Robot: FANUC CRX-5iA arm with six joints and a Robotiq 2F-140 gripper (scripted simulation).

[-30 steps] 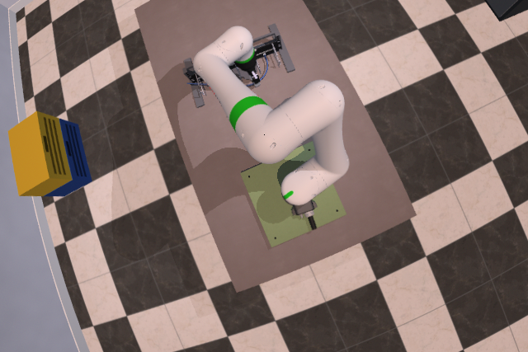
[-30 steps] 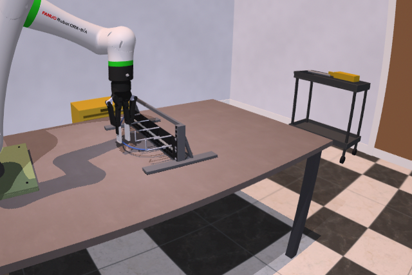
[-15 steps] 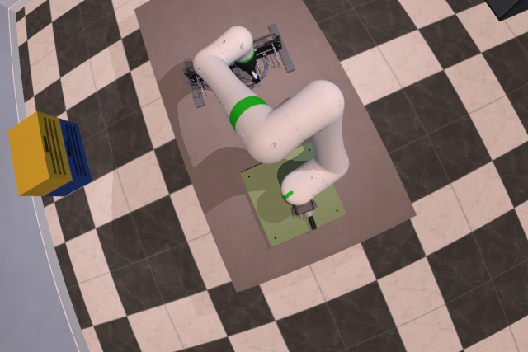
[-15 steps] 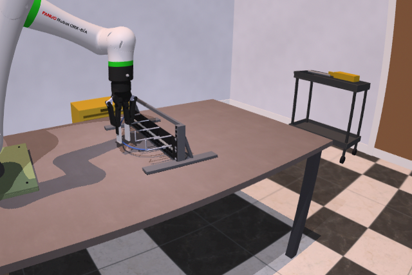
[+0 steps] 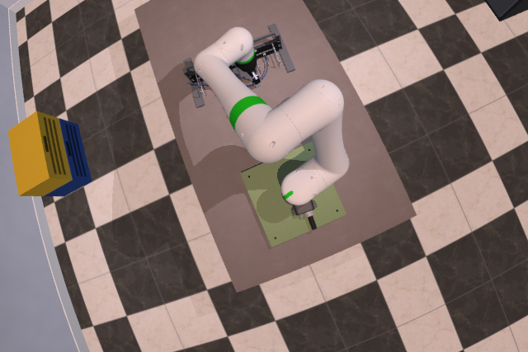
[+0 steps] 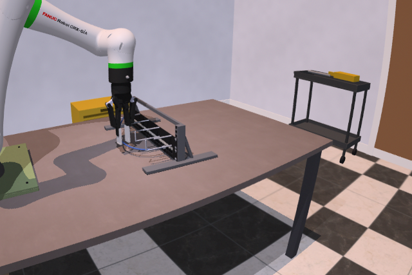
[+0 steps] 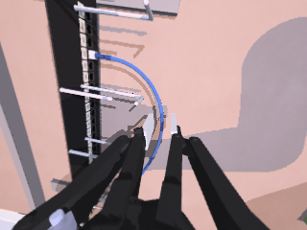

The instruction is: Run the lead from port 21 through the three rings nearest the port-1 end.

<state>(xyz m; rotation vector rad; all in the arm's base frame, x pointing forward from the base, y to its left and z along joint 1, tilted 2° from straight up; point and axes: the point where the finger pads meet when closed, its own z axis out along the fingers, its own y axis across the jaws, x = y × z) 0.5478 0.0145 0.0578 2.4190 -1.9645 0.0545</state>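
My gripper is now 150 mm short of the black patch-panel rack, 60 mm to the right of it and 10 mm above it.
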